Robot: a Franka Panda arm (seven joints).
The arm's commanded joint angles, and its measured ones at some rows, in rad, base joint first. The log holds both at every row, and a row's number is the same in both.
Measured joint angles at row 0:
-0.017, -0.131, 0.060, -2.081, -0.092, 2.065, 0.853
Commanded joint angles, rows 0 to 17:
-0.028, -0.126, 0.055, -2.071, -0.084, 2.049, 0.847
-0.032, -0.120, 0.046, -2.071, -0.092, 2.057, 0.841
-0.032, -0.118, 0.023, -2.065, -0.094, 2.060, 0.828
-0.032, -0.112, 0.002, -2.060, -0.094, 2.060, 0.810
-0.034, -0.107, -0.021, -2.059, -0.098, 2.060, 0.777
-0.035, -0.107, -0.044, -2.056, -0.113, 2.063, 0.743
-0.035, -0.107, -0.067, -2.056, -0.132, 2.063, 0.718
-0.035, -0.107, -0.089, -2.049, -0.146, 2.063, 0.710
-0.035, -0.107, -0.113, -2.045, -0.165, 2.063, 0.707
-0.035, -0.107, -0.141, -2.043, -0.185, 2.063, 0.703
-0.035, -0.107, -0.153, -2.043, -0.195, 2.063, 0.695
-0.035, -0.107, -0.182, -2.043, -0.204, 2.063, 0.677
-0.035, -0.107, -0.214, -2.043, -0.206, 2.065, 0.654
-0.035, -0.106, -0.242, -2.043, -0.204, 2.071, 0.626
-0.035, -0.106, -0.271, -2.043, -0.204, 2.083, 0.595
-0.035, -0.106, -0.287, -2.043, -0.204, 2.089, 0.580
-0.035, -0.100, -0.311, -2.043, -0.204, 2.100, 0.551
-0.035, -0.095, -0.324, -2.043, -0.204, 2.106, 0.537
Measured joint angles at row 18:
-0.037, -0.115, -0.267, -2.057, -0.191, 2.077, 0.607
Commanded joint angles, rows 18 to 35:
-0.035, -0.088, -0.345, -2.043, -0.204, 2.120, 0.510
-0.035, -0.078, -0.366, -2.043, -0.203, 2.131, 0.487
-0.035, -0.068, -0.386, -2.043, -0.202, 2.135, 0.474
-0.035, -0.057, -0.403, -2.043, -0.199, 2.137, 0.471
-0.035, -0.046, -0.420, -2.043, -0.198, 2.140, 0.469
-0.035, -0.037, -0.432, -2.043, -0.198, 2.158, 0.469
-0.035, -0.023, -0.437, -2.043, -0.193, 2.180, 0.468
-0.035, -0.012, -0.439, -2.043, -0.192, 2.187, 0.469
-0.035, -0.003, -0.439, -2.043, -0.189, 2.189, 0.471
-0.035, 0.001, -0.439, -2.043, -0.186, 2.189, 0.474
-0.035, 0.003, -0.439, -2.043, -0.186, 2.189, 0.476
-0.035, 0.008, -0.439, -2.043, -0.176, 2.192, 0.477
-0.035, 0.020, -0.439, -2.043, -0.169, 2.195, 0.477
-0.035, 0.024, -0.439, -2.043, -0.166, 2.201, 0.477
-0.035, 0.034, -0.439, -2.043, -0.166, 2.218, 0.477
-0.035, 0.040, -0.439, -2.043, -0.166, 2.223, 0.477
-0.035, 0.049, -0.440, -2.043, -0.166, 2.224, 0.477
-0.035, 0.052, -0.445, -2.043, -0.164, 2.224, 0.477
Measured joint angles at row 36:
-0.036, 0.019, -0.438, -2.056, -0.183, 2.201, 0.483
